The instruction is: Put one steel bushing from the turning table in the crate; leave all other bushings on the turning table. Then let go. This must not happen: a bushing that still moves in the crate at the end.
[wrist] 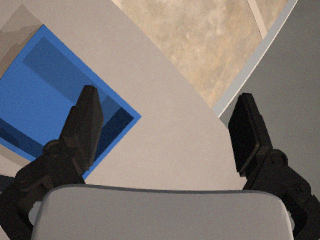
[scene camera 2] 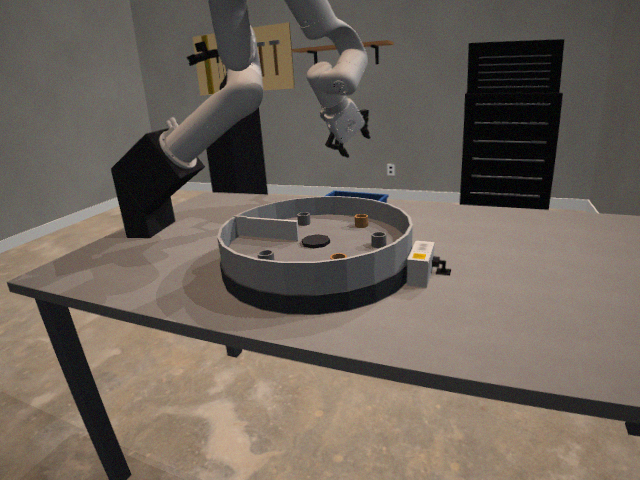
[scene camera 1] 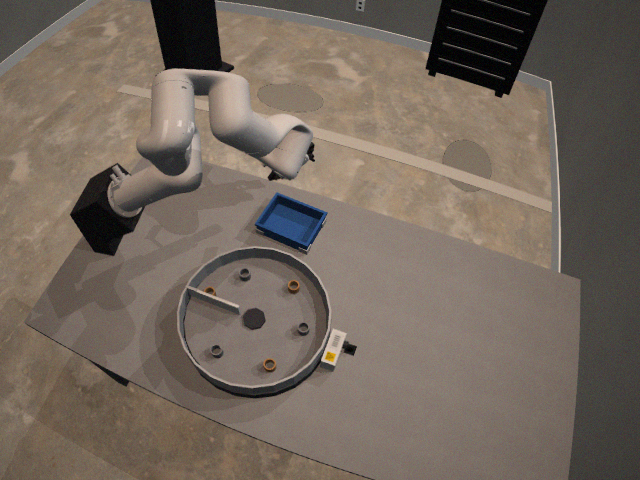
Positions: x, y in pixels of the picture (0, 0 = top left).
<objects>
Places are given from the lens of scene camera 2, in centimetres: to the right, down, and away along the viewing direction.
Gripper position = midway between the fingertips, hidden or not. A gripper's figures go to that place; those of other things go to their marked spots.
my gripper [scene camera 2: 356, 146]: 12, -29, 126
round turning table [scene camera 2: 326, 235]: 2, -1, 94
</objects>
